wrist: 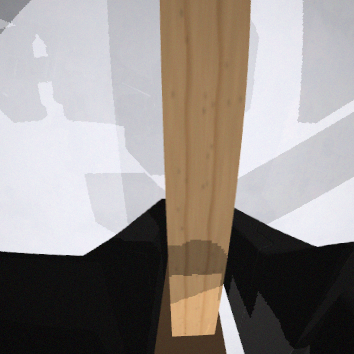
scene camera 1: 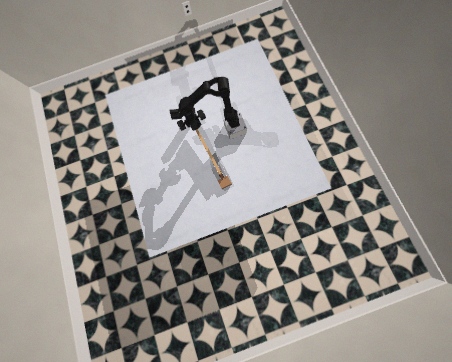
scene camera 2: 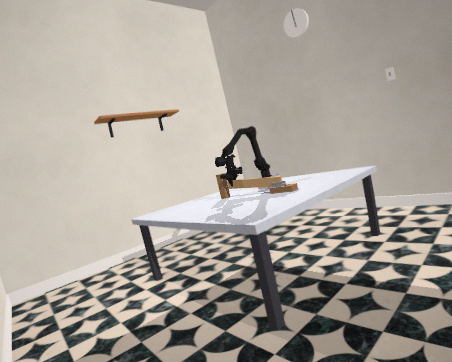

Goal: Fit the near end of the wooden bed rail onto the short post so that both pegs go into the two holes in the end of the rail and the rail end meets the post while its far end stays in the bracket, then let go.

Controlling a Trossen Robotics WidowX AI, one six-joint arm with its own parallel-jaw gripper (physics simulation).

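Where they show: gripper, between the fingertips: (wrist: 187,206) (scene camera 2: 233,186); arm's base, origin of its link: (scene camera 1: 234,122).
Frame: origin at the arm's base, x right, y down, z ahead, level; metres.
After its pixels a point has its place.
The wooden rail (scene camera 1: 209,151) {x -0.146, y -0.026, z 0.227 m} (scene camera 2: 256,182) {x -0.127, y -0.001, z 0.245 m} (wrist: 204,125) {x 0.040, y -0.038, z 0.261 m} is a long pale bar, roughly level above the table. My gripper (scene camera 1: 196,127) {x 0.088, y 0.001, z 0.268 m} (scene camera 2: 230,180) {x 0.088, y 0.001, z 0.268 m} (wrist: 187,206) {x 0.088, y 0.001, z 0.268 m} is shut on it close to its near end. The short post (scene camera 2: 224,189) {x 0.161, y 0.014, z 0.295 m} stands upright under and beside the gripper in scene camera 2; the gripper hides it in scene camera 1. In the wrist view, darker brown wood (wrist: 191,346) {x 0.162, y -0.034, z 0.281 m} shows right past the rail's end. Whether the rail end touches the post cannot be told; pegs and holes are hidden. The far end is at the bracket by a brown block (scene camera 1: 225,183) {x -0.373, y 0.044, z 0.199 m} (scene camera 2: 284,188) {x -0.347, y 0.056, z 0.242 m}.
The white table (scene camera 1: 280,165) {x -0.379, y 0.079, z -0.206 m} (scene camera 2: 200,215) {x -0.120, y 0.080, z 0.726 m} carries the arm, whose base (scene camera 1: 235,129) {x -0.050, y -0.001, z 0.008 m} stands beside the rail. Broad shadows cross the table top. A wooden shelf (scene camera 2: 137,116) hangs on the wall, away from the table.
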